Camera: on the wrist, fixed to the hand. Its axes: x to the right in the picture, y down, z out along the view.
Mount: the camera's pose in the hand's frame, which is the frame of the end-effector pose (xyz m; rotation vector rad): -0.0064 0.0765 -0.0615 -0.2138 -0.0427 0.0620
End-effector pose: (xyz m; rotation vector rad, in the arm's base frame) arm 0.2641 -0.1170 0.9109 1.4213 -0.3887 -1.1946
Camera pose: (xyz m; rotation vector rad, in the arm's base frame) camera 0.3418 -0.0990 0.9685 1.1934 -0.3220 -1.1808
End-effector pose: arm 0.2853 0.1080 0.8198 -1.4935 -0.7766 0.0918
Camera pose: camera 0.3426 0.0617 0.7546 -1.7235 -0.7936 0.0896
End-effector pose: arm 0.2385 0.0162 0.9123 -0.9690 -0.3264 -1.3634
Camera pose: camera 0.2871 -0.0318 0.8415 -1.1770 -0.1832 -1.3410
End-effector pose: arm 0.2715 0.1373 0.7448 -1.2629 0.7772 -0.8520
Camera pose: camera 0.2235 0.1212 0.6605 -1.4331 0.8863 -0.7033
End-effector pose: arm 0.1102 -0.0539 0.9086 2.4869 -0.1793 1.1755
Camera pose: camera 0.0411 -0.1004 0.9610 2.3344 -0.3760 1.0674
